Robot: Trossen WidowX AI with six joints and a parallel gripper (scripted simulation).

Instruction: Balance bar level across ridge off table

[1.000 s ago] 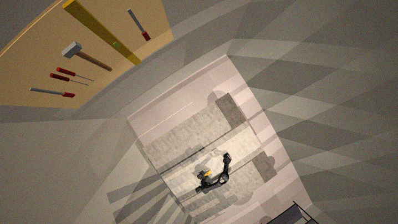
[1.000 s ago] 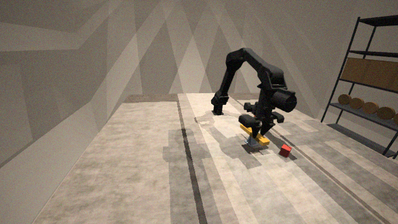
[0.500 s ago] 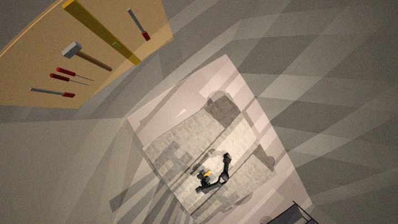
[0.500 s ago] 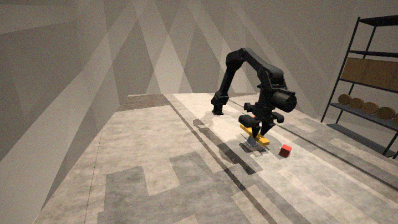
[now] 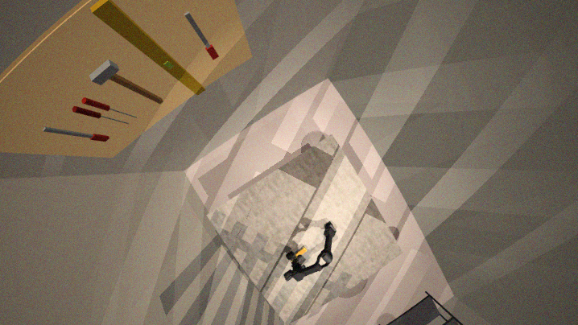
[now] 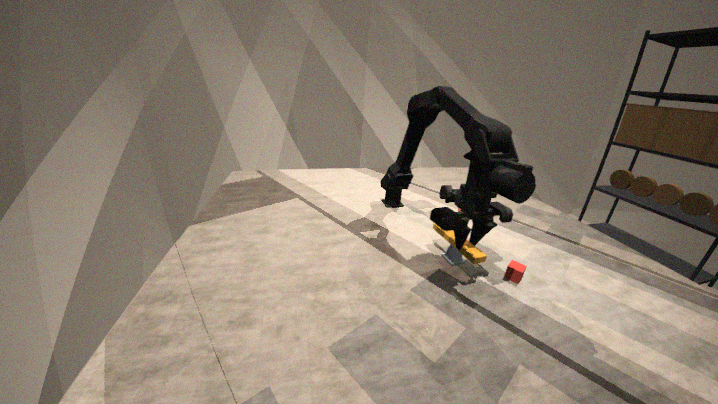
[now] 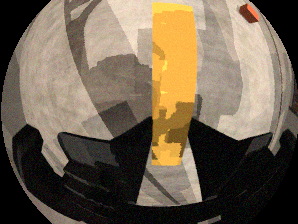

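Now: the yellow bar 30 mm behind my gripper tip.
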